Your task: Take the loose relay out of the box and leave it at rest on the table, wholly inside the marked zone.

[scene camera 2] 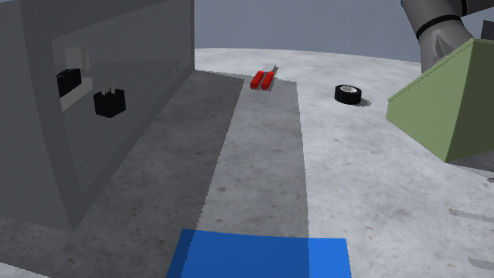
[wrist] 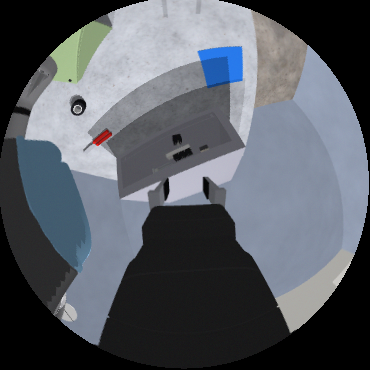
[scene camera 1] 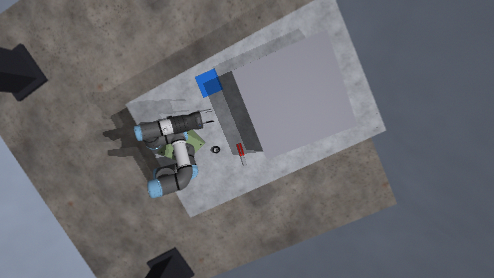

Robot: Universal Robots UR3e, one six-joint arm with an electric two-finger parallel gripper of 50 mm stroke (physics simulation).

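Where they show: gripper, fingertip midpoint: point(wrist: 185, 183) point(scene camera 1: 212, 115); arm's base, origin of the base link: point(scene camera 2: 459, 79).
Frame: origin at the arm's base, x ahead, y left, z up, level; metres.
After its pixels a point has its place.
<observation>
The loose relay point(scene camera 2: 110, 103) {y 0.029, x 0.522, z -0.035 m} point(wrist: 177, 139) {y 0.018, x 0.518, z -0.026 m} is a small black block, upright on the floor inside the grey box point(scene camera 1: 300, 95) {y -0.068, x 0.755, z 0.121 m} point(scene camera 2: 37, 100) {y 0.222, x 0.512, z 0.044 m} point(wrist: 220, 175) {y 0.100, x 0.750, z 0.120 m}, pins up, in front of a pale rail with black parts. The box's open side faces the arm; its roof hides the relay in scene camera 1. The marked zone point(scene camera 1: 205, 82) {y 0.306, x 0.334, z -0.082 m} point(scene camera 2: 260, 255) {y 0.244, x 0.345, z -0.082 m} point(wrist: 232, 62) {y 0.323, x 0.346, z -0.082 m} is a blue square on the table outside one end of the opening, partly in shadow. My gripper point(scene camera 1: 212, 116) {y 0.069, x 0.323, z 0.206 m} point(wrist: 185, 183) {y 0.069, x 0.323, z 0.206 m} is open and empty, outside the box and apart from the relay, its fingers pointing towards the opening. It does not show in scene camera 2.
Red-handled pliers point(scene camera 1: 240, 149) {y -0.186, x 0.310, z -0.073 m} point(scene camera 2: 262, 80) {y -0.156, x 0.306, z -0.071 m} point(wrist: 102, 137) {y -0.181, x 0.306, z -0.077 m} lie near the box's far end from the zone. A black tape roll point(scene camera 1: 215, 153) {y -0.115, x 0.149, z -0.064 m} point(scene camera 2: 347, 97) {y -0.080, x 0.171, z -0.071 m} point(wrist: 78, 102) {y -0.082, x 0.156, z -0.065 m} lies nearer the arm. A green sloped block point(scene camera 1: 197, 142) {y 0.003, x 0.099, z -0.018 m} point(scene camera 2: 450, 105) {y 0.101, x 0.091, z -0.008 m} point(wrist: 90, 50) stands beside the arm's base.
</observation>
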